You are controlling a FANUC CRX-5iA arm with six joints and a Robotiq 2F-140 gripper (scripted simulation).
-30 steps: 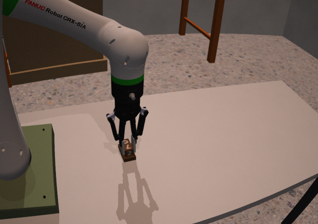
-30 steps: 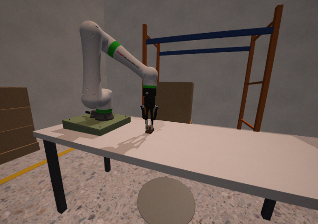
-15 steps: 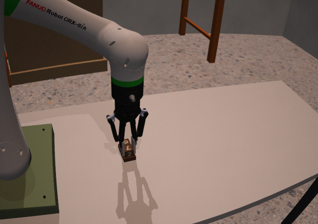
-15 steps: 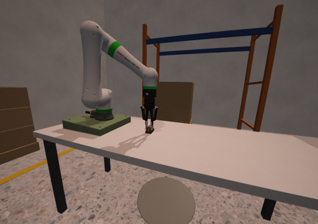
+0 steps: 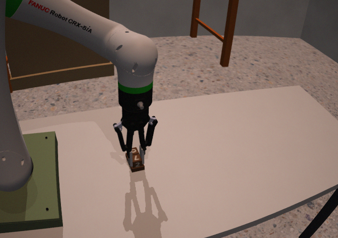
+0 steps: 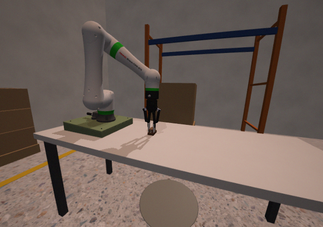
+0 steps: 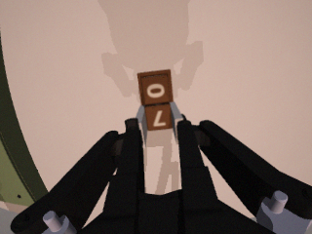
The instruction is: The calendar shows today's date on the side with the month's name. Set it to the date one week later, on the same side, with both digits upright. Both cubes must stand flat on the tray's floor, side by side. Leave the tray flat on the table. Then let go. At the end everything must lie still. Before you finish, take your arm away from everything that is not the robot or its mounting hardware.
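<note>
The brown tray is 20 mm to the left of my hand and 40 mm below it.
</note>
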